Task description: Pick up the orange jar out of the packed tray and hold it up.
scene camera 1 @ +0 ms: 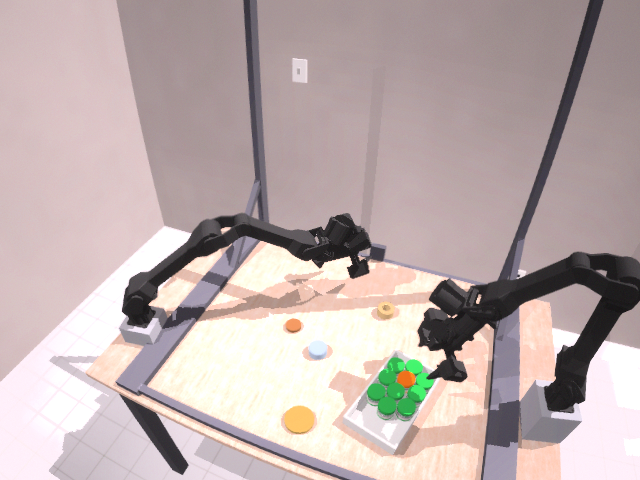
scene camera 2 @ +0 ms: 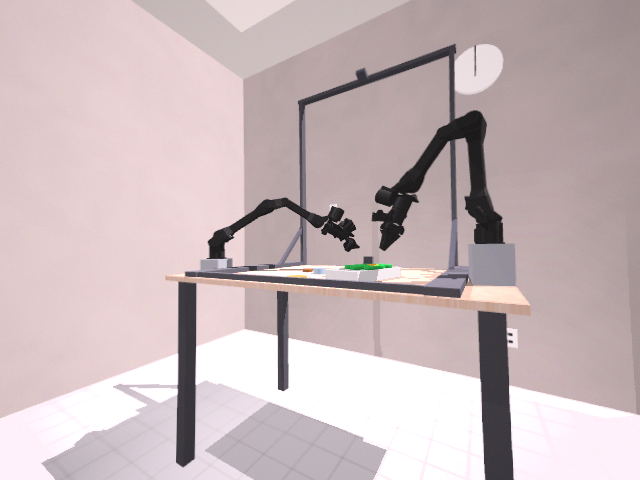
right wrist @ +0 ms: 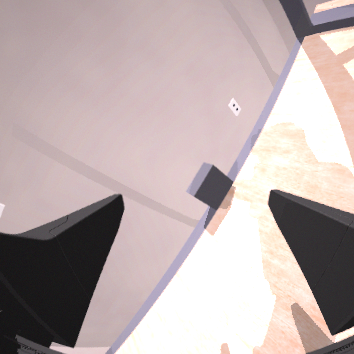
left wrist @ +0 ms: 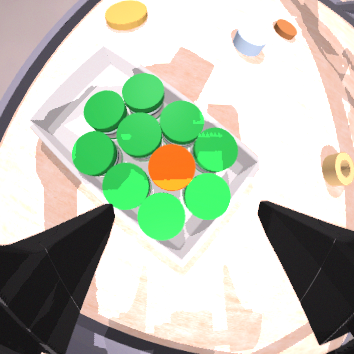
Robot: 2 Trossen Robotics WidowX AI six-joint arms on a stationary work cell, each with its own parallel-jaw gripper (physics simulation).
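Frame: origin at the left arm's base, x ahead, y left, z up, level; centimetres.
Seen in the pictures: left gripper, between the fingertips: [scene camera 1: 423,362] [scene camera 2: 381,249] [left wrist: 187,209]; right gripper, between the fingertips: [scene camera 2: 356,241] [right wrist: 196,199]; left arm's base, origin of its link: [scene camera 1: 558,399] [scene camera 2: 489,243]; right arm's base, origin of its link: [scene camera 1: 141,318] [scene camera 2: 216,258].
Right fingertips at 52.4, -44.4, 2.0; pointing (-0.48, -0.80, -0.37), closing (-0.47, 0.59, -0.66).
Note:
Offsets run from my right fingertips to a thing's top centre, as dx, dy, dz.
The orange jar @(-16.8, +39.6, -9.1) [scene camera 1: 406,379] [left wrist: 171,167] stands in the light grey tray @(-14.7, +44.2, -10.0) [scene camera 1: 369,432] [scene camera 2: 338,274] [left wrist: 75,87], its round top level with the rest. Several green-topped jars surround it closely, among them one green jar @(-14.6, +43.5, -9.1) [scene camera 1: 395,390] [left wrist: 139,134] and another green jar @(-18.6, +35.6, -9.1) [left wrist: 207,196]. The tray's jar-free end is at the bottom in scene camera 1. My left gripper [scene camera 1: 447,373] [scene camera 2: 384,248] [left wrist: 187,209] is open and empty, above the tray's right side in scene camera 1. My right gripper [scene camera 1: 359,269] [scene camera 2: 353,248] [right wrist: 196,199] is open and empty over the table's rear.
A yellow disc @(+6.7, +54.3, -12.5) [scene camera 1: 299,419] [left wrist: 126,15], a pale blue cylinder @(+7.1, +33.4, -11.3) [scene camera 1: 317,349] [left wrist: 248,42] and a small orange-brown disc @(+15.9, +26.3, -12.5) [scene camera 1: 293,324] [left wrist: 285,29] lie left of the tray in scene camera 1. A tan ring @(-9.3, +14.9, -11.2) [scene camera 1: 379,313] [left wrist: 329,171] lies behind it. A dark block @(-3.9, -9.7, -8.0) [scene camera 1: 377,252] [right wrist: 214,187] sits at the rear edge.

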